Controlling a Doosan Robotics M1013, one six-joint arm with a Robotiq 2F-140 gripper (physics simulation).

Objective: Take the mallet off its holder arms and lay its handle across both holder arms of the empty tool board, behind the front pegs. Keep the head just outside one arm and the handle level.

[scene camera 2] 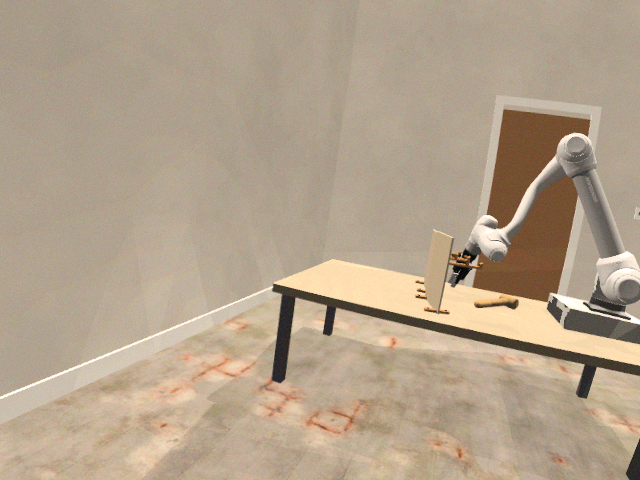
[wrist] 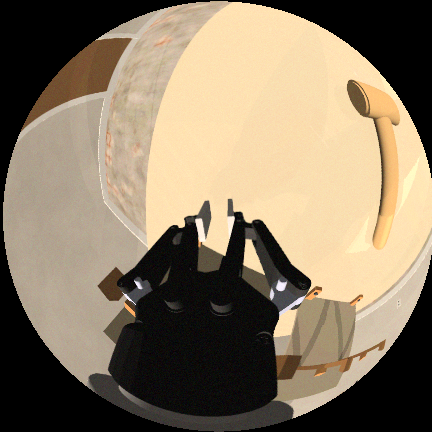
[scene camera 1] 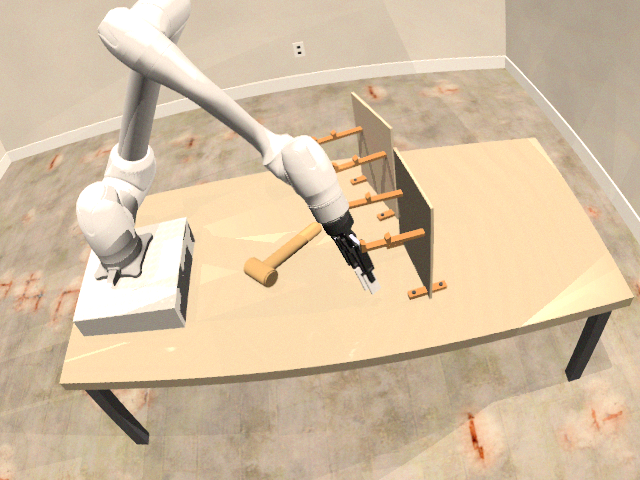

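Where they show: gripper, fingertip midpoint: (scene camera 2: pixel 451 285) (wrist: pixel 218 207) (scene camera 1: pixel 373 289); arm's base at its link origin: (scene camera 2: pixel 605 311) (scene camera 1: pixel 124 257).
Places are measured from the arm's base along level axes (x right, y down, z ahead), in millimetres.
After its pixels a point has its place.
Note:
The wooden mallet (scene camera 1: pixel 287 252) {z 522, x -33, y 54 mm} (scene camera 2: pixel 493 301) {z 525, x -84, y 54 mm} (wrist: pixel 389 165) {z 518, x -30, y 51 mm} lies on the table between the robot's base and the boards. Its head (scene camera 1: pixel 260 271) {z 457, x 53, y 36 mm} points towards the base side and its handle towards the boards. My gripper (scene camera 1: pixel 368 283) {z 762, x 121, y 61 mm} (scene camera 2: pixel 454 281) {z 762, x 121, y 61 mm} (wrist: pixel 218 207) {z 762, x 121, y 61 mm} is partly open with nothing between its fingers. It is beside the nearer board (scene camera 1: pixel 415 222) (scene camera 2: pixel 438 273), apart from the mallet. The nearer board's holder arms (scene camera 1: pixel 405 238) {z 853, x 121, y -115 mm} (scene camera 1: pixel 385 197) {z 812, x -38, y -116 mm} carry no mallet. The farther board (scene camera 1: pixel 373 131) {z 796, x -289, y -169 mm} (wrist: pixel 325 327) {z 799, x -281, y -5 mm} also has two arms (scene camera 1: pixel 346 133) {z 711, x -348, y -131 mm} (scene camera 1: pixel 374 158) {z 791, x -202, y -129 mm}, whose outer ends are partly hidden in scene camera 1.
The table (scene camera 1: pixel 516 222) {z 1233, x -130, y 90 mm} (scene camera 2: pixel 361 284) {z 1166, x -241, y 91 mm} bears the white base block (scene camera 1: pixel 139 304) {z 116, x 192, y 3 mm} (scene camera 2: pixel 576 320) {z 152, x -152, y 40 mm} at the other end from the boards. Small orange feet (scene camera 1: pixel 418 291) {z 884, x 126, y 78 mm} stick out under the nearer board. The gripper is close to that board's outer holder arm.

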